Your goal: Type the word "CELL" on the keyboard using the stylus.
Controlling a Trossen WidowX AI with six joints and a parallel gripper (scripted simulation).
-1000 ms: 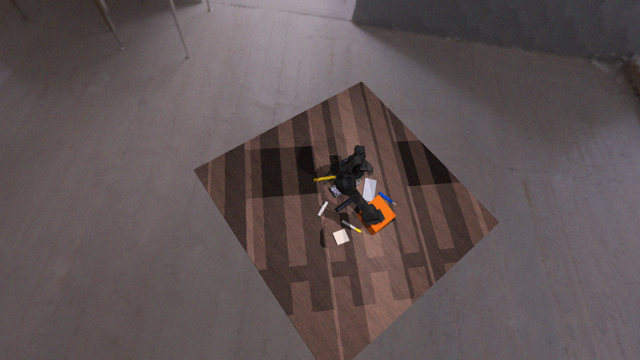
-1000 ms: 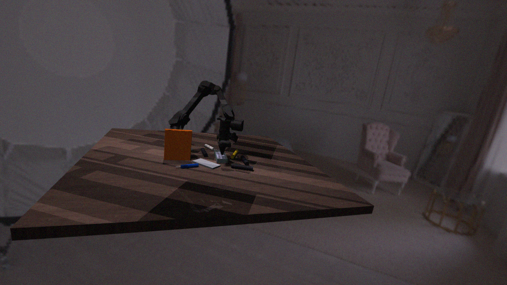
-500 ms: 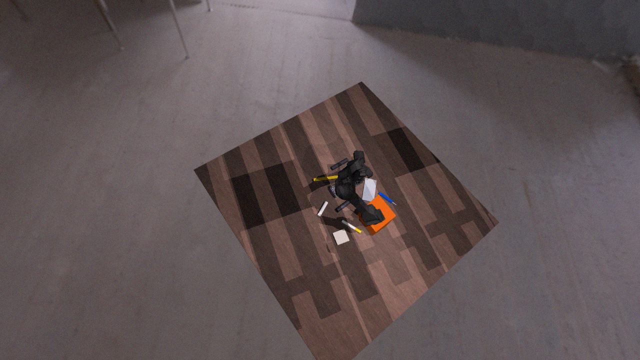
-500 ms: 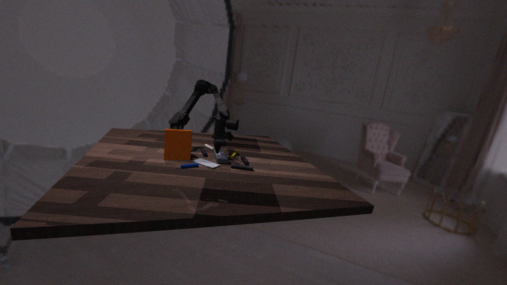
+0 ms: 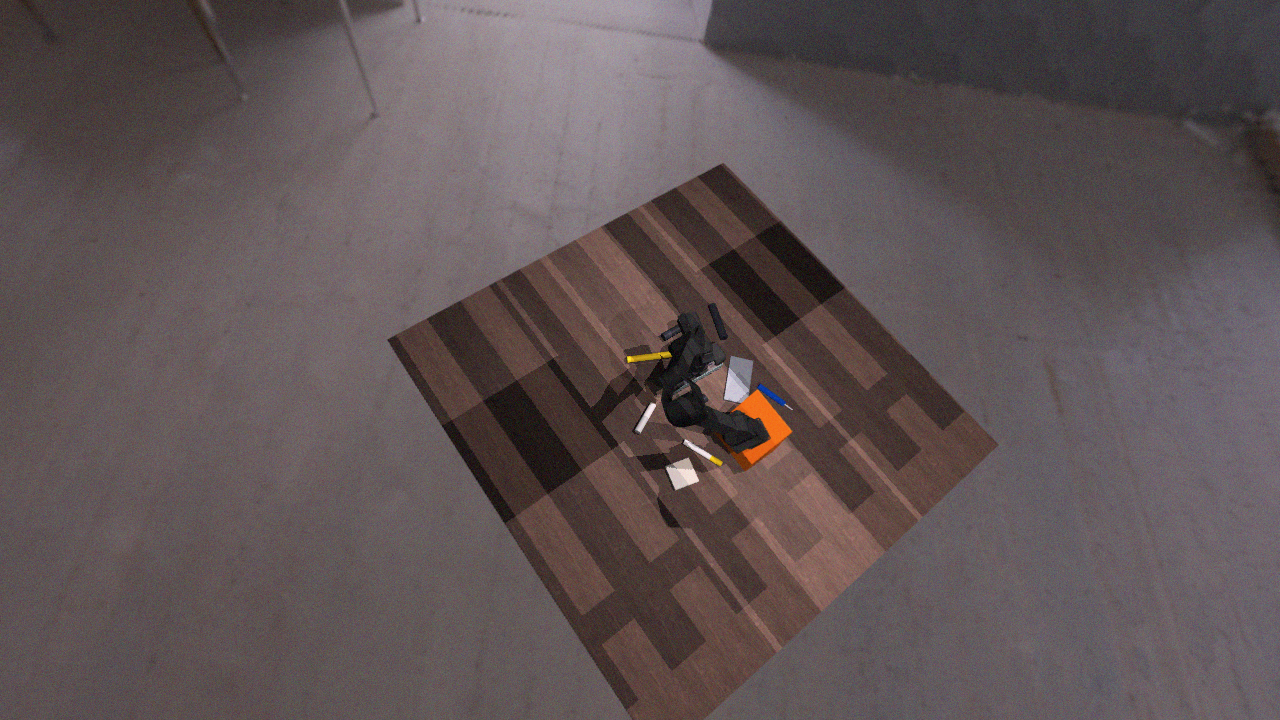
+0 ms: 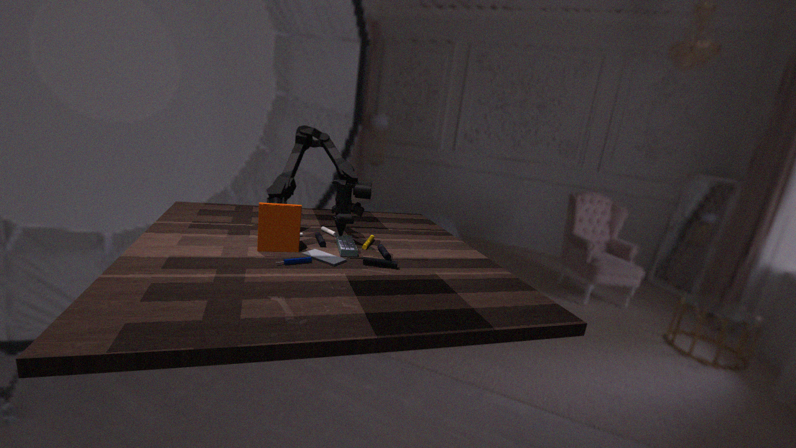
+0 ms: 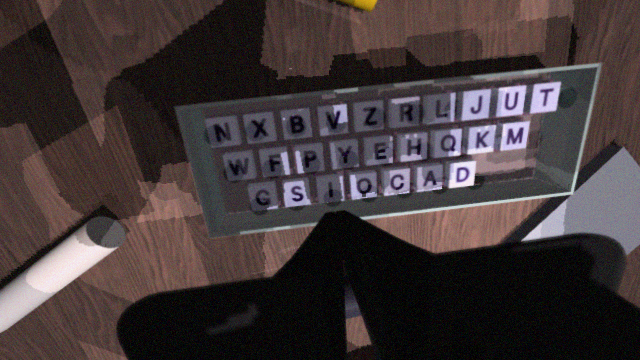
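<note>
Right now my gripper tip is 6 cm past the grey card, 15 cm to the left of it and 4 cm above it. Round my gripper tip: white marker (4 cm behind, 16 cm to the left, 3 cm below); then yellow marker (12 cm ahead, 5 cm to the left, 3 cm below); then white-and-yellow pen (21 cm behind, 6 cm to the left, 3 cm below).
</note>
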